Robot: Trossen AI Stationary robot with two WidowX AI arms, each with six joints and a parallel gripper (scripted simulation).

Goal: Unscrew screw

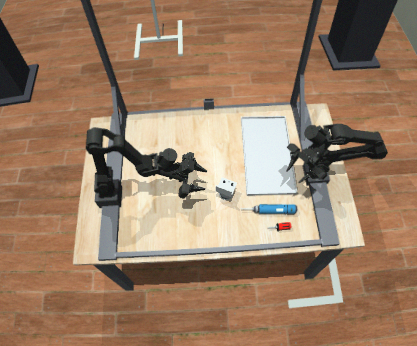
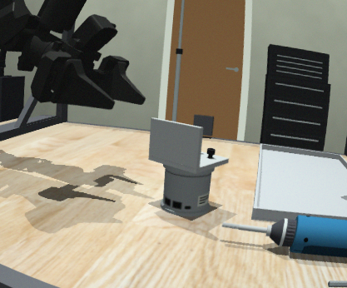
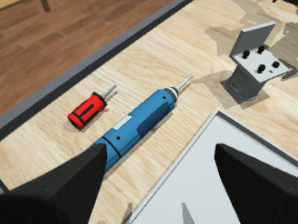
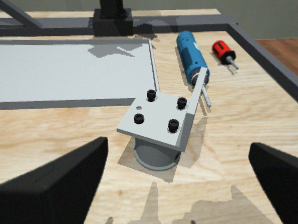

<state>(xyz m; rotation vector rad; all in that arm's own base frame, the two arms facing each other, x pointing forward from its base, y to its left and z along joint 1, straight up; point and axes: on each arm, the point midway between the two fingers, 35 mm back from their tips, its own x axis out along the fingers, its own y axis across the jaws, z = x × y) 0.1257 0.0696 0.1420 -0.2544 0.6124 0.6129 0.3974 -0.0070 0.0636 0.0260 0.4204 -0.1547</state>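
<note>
Right now my right hand is 2 cm short of the grey joint module, 11 cm to the right of it and 11 cm above it. From my right hand the other things lie so: l-shaped bracket (2 cm ahead, 11 cm to the left, 6 cm below); black screw (1 cm ahead, 14 cm to the left, 7 cm below); white tray (16 cm behind, 33 cm to the left, 13 cm below).
</note>
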